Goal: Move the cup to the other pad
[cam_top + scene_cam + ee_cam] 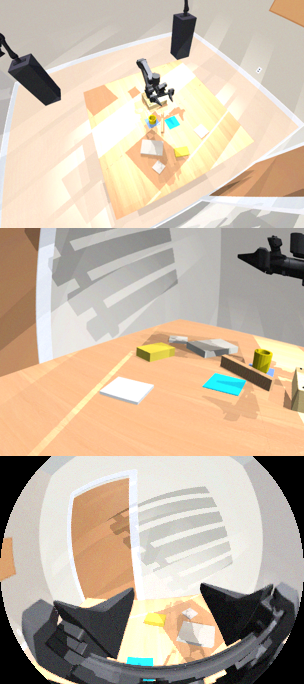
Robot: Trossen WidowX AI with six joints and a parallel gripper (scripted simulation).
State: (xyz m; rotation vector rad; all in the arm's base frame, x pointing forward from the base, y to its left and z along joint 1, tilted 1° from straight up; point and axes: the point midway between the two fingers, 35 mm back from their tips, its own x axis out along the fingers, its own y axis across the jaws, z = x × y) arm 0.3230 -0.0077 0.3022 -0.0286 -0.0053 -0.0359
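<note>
My gripper tip is 330 mm above the yellow cup, 100 mm past it and 80 mm to the left of it. Round my gripper tip: cyan pad: 370 mm below, 90 mm to the left, 20 mm behind; pale blue pad: 370 mm below, 100 mm behind, 80 mm to the right; wooden bar: 350 mm below, 60 mm behind, 10 mm to the left.
</note>
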